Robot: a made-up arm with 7 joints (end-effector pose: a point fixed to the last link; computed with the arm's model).
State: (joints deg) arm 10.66 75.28 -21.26 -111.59 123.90 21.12 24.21
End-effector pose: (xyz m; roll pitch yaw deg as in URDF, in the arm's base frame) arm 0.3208 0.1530 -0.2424 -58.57 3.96 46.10
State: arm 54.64 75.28 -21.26 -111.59 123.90 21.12 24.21
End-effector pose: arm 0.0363 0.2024 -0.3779 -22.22 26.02 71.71
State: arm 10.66 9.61 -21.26 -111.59 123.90 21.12 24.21
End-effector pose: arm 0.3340 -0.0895 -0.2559 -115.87 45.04 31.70
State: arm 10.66 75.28 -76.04 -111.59 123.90 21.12 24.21
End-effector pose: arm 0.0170 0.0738 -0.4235 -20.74 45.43 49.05
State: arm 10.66 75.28 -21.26 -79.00 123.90 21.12 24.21
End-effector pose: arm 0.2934 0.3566 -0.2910 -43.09 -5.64 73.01
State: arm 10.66 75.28 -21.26 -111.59 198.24 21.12 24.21
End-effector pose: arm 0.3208 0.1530 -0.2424 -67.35 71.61 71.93
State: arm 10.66 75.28 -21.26 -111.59 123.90 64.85 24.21
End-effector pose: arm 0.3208 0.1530 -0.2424 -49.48 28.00 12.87
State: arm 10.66 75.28 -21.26 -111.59 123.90 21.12 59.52
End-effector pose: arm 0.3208 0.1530 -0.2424 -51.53 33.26 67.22
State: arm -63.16 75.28 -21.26 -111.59 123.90 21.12 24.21
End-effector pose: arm 0.3584 -0.0214 0.2370 -108.15 -49.99 40.18
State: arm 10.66 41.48 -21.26 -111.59 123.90 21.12 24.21
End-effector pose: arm 0.3212 0.0296 -0.2846 -84.07 26.59 45.18
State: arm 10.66 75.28 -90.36 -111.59 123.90 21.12 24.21
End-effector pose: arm -0.0805 0.0647 -0.4176 -4.82 54.94 57.83
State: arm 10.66 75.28 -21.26 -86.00 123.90 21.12 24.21
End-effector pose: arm 0.3079 0.3133 -0.2859 -46.01 -2.98 67.45
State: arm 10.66 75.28 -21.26 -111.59 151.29 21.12 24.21
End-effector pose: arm 0.3208 0.1530 -0.2424 -65.23 28.43 54.83
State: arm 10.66 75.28 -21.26 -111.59 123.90 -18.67 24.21
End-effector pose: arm 0.3208 0.1530 -0.2424 -77.29 -10.03 79.58
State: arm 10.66 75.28 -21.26 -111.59 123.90 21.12 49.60
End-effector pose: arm 0.3208 0.1530 -0.2424 -54.88 25.30 60.41
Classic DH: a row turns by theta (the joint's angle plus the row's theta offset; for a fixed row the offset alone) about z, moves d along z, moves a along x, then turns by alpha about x. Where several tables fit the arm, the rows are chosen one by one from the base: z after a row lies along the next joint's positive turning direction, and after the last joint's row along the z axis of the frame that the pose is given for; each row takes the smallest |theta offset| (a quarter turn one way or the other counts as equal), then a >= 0, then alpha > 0; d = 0 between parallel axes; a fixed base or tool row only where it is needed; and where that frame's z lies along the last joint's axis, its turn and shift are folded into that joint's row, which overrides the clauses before.
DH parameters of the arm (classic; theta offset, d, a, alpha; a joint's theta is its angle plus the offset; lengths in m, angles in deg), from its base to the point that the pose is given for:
base (fixed): 0 0 0 -70
joint 1: 90 0 0 90
joint 2: 70 0 0 -90
joint 3: -90 -0.2684 0.0301 -90
joint 4: 0 0 -0.0452 90
joint 5: 0 -0.3733 0 -90
joint 6: 0 0 0 90
joint 7: 0 0 0 0

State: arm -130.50 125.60 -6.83 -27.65 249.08 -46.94 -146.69
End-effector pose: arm -0.2179 0.5568 0.2316 -128.38 18.03 140.31
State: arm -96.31 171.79 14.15 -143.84 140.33 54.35 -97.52
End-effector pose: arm -0.0580 -0.1544 0.2348 107.29 69.69 -70.92
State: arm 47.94 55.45 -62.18 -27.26 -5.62 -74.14 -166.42
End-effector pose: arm -0.3865 0.3834 -0.3392 31.77 23.06 145.56
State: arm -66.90 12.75 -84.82 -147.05 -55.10 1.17 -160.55
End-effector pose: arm -0.0402 -0.2642 -0.0496 -103.96 -10.74 -52.51
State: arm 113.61 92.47 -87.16 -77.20 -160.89 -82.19 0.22
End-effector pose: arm -0.4519 0.1851 0.2555 134.21 12.22 17.73
